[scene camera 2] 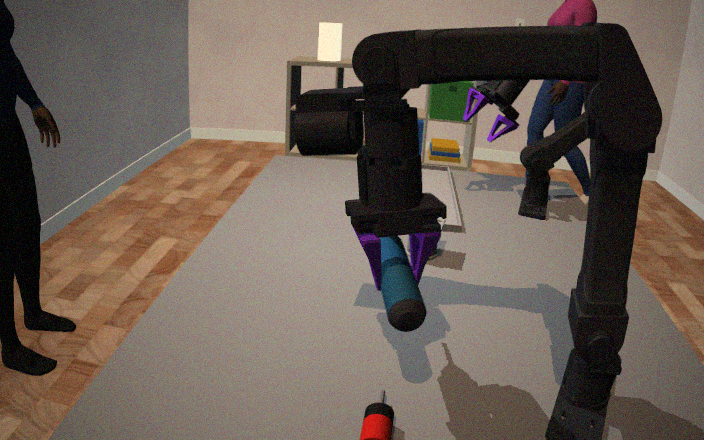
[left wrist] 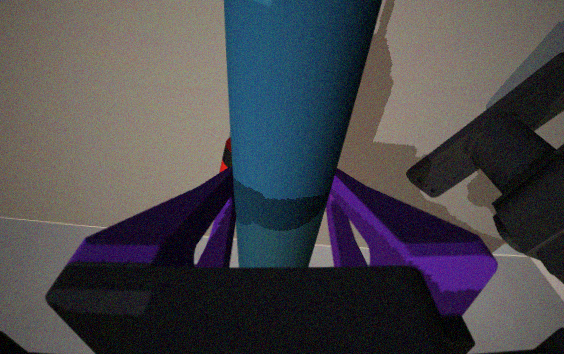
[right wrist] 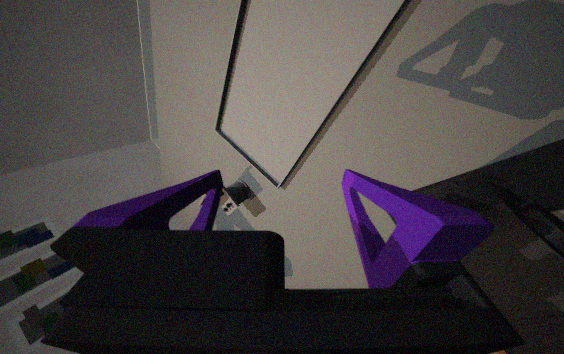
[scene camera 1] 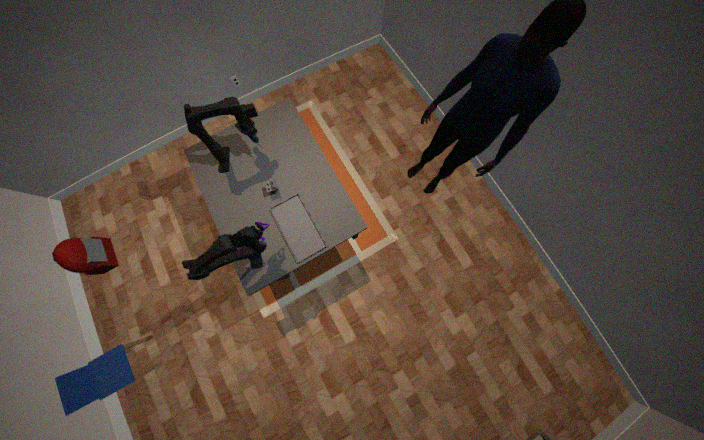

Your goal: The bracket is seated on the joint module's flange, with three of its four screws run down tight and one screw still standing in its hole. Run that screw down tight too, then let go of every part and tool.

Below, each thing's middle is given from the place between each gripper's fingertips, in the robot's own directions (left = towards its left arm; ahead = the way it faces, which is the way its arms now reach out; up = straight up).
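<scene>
The blue screwdriver [left wrist: 293, 80] is 40 mm to the right of my left hand, 10 mm ahead of it and 10 mm above it. Counted from that same left hand, the shallow pale tray [scene camera 1: 296, 224] is 700 mm to the right, 50 mm ahead and 140 mm below.
My right hand, for its part, is 150 mm short of the shallow pale tray, 10 mm to the left of it and 180 mm above it. As for the blue screwdriver, from my right hand it is 660 mm to the left, 100 mm ahead and 30 mm below.
</scene>
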